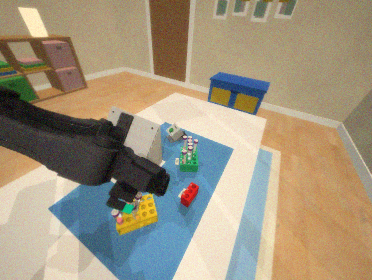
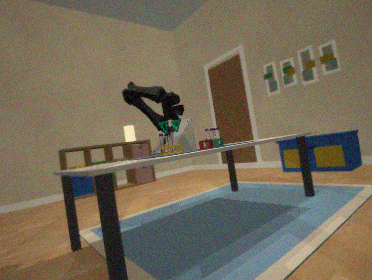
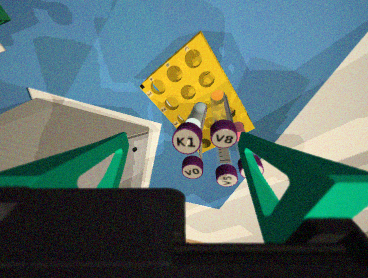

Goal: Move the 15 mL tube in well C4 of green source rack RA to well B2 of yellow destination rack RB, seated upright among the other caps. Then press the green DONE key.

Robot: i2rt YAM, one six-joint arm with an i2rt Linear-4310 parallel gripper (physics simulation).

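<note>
The yellow rack RB holds several upright tubes with purple caps at one end, among them K1, V8, V0 and V5. Well B2 looks empty. My gripper is open above the capped end, with K1 and V8 showing between the fingertips and another cap partly behind the right finger. The green rack RA holds several purple-capped tubes; their labels are unreadable. The green DONE key is on a grey box.
A red rack stands between the green and yellow racks. A large pale slanted panel stands close beside the gripper. The racks are on a blue mat on a pale table.
</note>
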